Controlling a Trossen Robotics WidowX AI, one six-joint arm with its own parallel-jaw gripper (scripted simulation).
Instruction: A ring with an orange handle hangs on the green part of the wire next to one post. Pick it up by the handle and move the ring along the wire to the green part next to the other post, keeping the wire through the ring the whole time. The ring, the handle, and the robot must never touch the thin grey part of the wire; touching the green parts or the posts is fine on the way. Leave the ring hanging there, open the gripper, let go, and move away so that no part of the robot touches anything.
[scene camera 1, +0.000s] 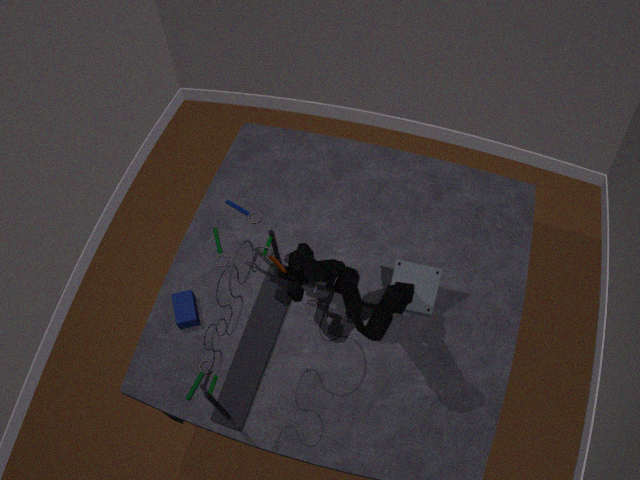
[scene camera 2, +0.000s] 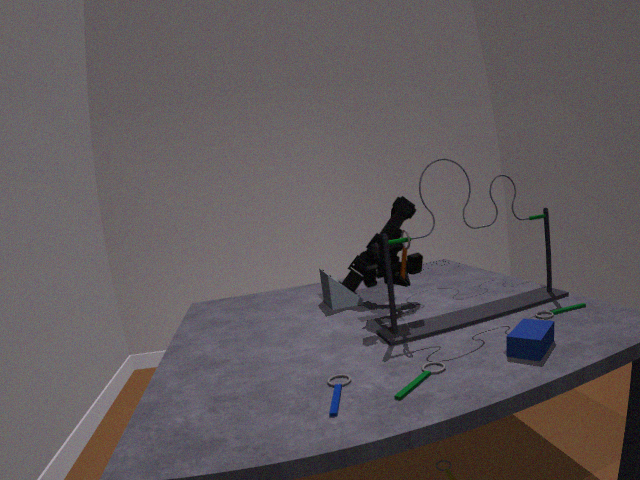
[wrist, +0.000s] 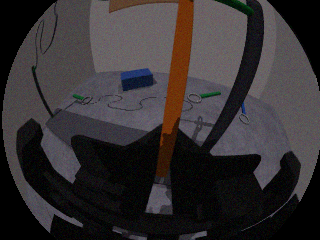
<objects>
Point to my gripper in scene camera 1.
277, 274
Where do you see my gripper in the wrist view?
167, 128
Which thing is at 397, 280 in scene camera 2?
My gripper.
</objects>
